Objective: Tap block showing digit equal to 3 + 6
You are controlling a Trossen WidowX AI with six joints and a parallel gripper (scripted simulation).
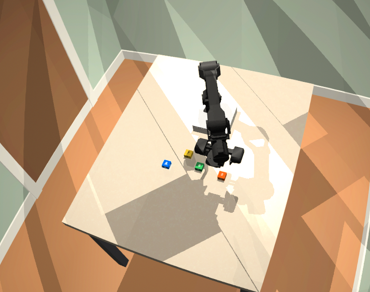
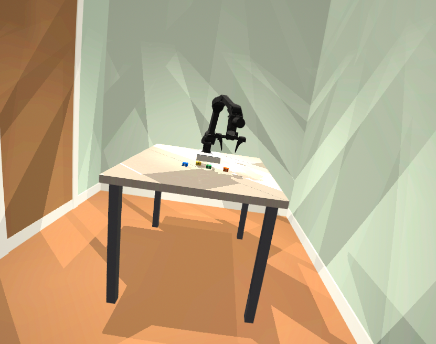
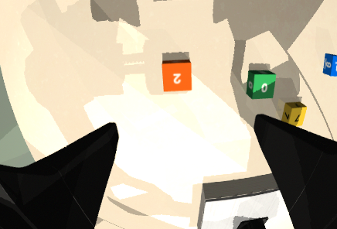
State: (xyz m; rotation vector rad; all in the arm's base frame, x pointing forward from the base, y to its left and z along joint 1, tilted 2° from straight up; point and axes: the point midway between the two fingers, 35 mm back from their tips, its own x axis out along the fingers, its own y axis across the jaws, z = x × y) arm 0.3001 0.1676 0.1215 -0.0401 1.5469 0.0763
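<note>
The blue block is 250 mm to the right of my gripper tip, 110 mm below it and 30 mm ahead of it. The rest, counted from my gripper tip: orange block: 110 mm below; then yellow block: 180 mm to the right, 110 mm below, 50 mm behind; then green block: 110 mm to the right, 110 mm below, 10 mm behind.
</note>
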